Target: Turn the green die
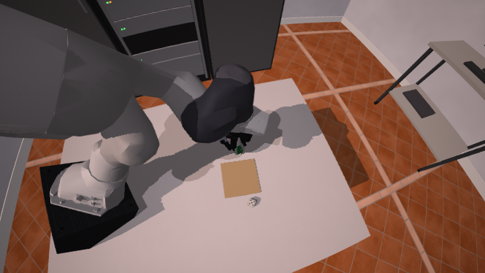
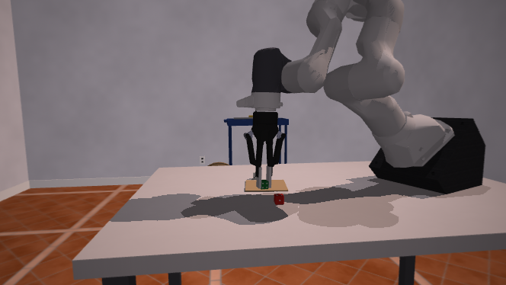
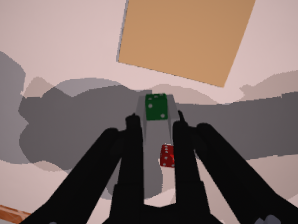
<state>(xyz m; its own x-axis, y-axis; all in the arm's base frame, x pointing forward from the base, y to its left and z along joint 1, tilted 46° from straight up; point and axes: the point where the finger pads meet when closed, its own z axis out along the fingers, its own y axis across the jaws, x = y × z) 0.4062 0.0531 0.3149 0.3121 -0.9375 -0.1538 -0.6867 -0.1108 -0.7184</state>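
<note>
Right now my hand is 110 mm to the left of the tan mat and 60 mm above it. From my hand the other things lie so: white die (40 mm ahead, 210 mm to the right, 50 mm below); then green die (20 mm below); then red die (50 mm behind, 80 mm to the left, 50 mm below).
</note>
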